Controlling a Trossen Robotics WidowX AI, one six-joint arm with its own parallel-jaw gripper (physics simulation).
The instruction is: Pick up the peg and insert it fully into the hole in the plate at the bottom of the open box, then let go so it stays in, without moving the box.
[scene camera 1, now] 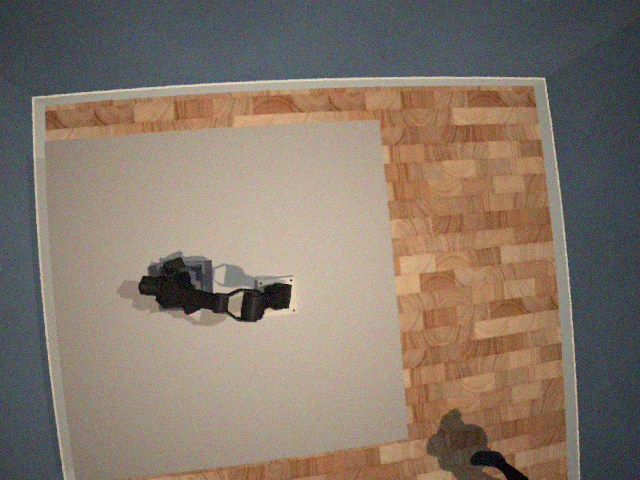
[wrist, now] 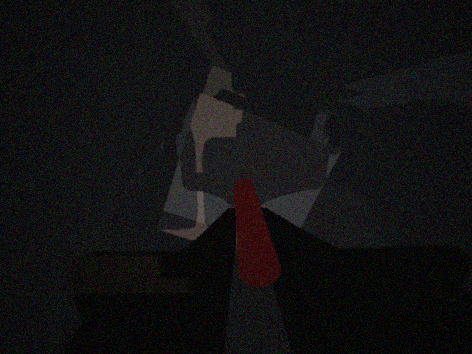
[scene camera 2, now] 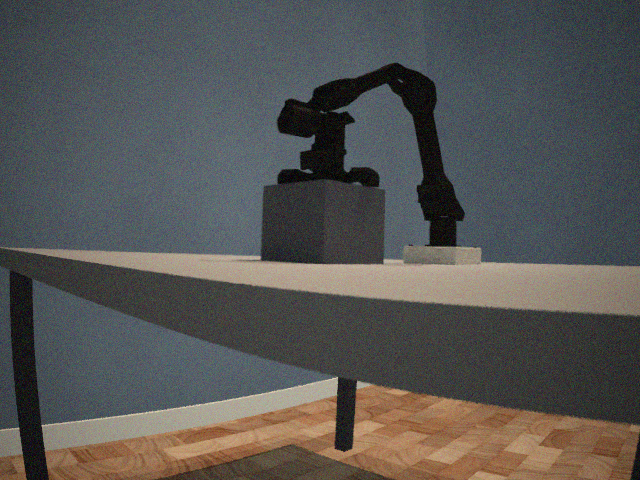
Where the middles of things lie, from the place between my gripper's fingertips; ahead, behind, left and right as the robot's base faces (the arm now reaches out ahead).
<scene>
Right now the pale plate (wrist: 224, 144) is 10 mm ahead of my hand and 40 mm below it. Also, from my hand: red peg (wrist: 259, 266) (10 mm ahead, 10 mm above).
</scene>
